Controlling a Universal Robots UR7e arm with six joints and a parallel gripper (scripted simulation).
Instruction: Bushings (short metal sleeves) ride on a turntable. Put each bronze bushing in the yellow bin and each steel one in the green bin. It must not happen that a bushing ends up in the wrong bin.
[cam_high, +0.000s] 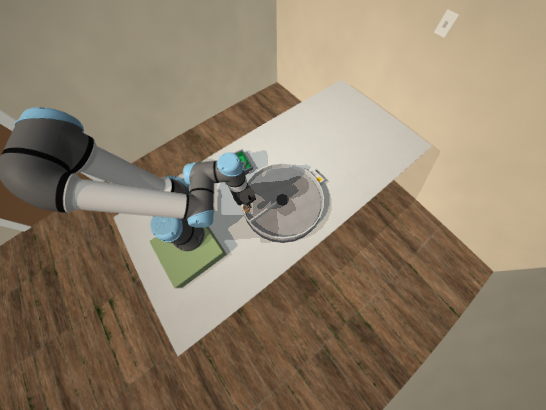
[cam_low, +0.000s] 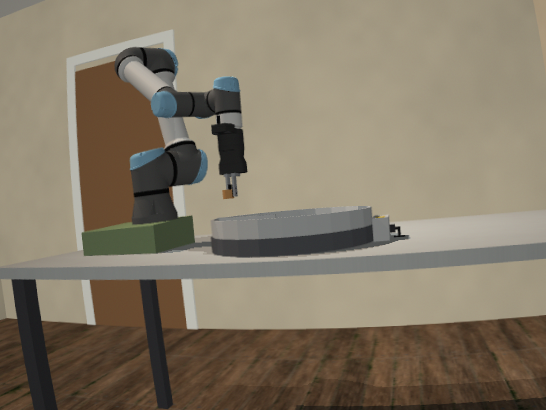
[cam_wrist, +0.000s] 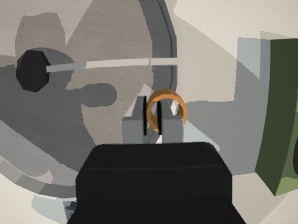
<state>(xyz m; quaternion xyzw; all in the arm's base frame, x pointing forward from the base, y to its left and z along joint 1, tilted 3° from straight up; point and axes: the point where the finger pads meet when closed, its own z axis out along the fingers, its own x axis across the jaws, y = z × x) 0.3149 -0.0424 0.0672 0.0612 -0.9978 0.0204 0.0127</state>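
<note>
My gripper is now 60 mm short of the yellow bin, 320 mm to the right of it and 130 mm above it. The rest, counted from my hand: grey turntable: 180 mm ahead, 20 mm to the right, 110 mm below.
</note>
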